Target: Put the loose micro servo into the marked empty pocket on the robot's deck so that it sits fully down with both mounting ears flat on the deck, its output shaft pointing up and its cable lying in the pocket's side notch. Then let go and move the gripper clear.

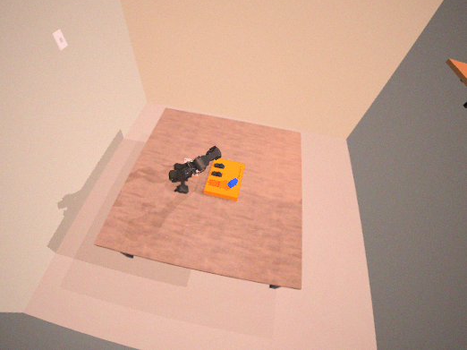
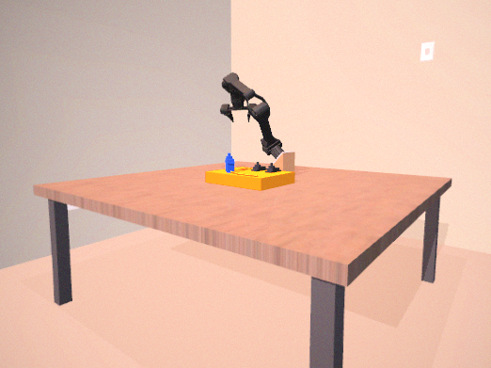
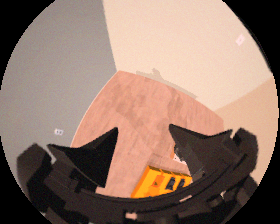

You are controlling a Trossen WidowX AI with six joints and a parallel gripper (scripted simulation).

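My gripper tip is now 30 cm short of the orange robot deck, 28 cm to the right of it and 24 cm above it.
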